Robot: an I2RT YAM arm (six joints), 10 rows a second.
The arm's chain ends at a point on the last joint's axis. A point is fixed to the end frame.
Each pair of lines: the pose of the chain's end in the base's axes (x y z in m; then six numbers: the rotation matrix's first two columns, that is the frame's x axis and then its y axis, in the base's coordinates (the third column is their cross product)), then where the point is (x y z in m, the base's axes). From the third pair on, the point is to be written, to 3 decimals.
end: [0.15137 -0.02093 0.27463 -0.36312 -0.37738 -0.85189 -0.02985 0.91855 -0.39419]
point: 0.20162 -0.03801 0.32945
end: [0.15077 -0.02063 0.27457 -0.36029 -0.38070 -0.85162 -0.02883 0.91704 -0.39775]
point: 0.20084 -0.03749 0.32962
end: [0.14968 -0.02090 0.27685 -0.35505 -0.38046 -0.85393 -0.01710 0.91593 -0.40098]
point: 0.199 -0.038 0.332
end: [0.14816 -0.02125 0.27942 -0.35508 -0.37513 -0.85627 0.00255 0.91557 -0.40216]
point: 0.197 -0.039 0.335
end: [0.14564 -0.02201 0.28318 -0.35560 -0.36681 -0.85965 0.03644 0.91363 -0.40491]
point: 0.193 -0.041 0.340
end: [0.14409 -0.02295 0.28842 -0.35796 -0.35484 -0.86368 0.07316 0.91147 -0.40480]
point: 0.190 -0.044 0.346
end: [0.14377 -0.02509 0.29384 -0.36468 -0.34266 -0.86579 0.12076 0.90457 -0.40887]
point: 0.188 -0.048 0.352
